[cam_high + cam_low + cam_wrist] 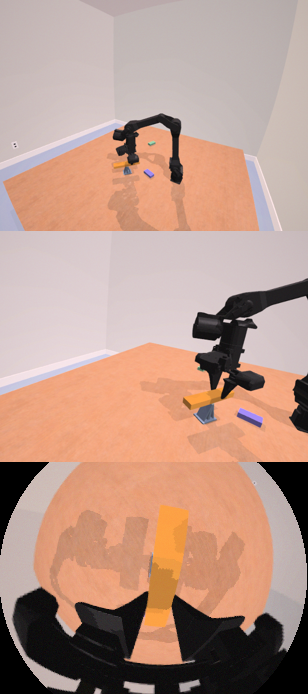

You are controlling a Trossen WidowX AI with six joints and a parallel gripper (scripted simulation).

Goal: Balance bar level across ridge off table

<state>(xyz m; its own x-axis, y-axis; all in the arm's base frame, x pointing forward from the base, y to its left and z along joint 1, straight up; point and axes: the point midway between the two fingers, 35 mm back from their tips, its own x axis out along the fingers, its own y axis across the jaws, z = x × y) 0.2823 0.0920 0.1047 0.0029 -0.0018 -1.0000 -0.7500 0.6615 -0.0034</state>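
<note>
Now: gripper tip 2 cm short of the orange bar and 2 cm to the right of it. Also, from my gripper tip: purple block (11 cm behind, 4 cm to the right, 6 cm below); then green block (7 cm ahead, 38 cm to the right, 6 cm below).
</note>
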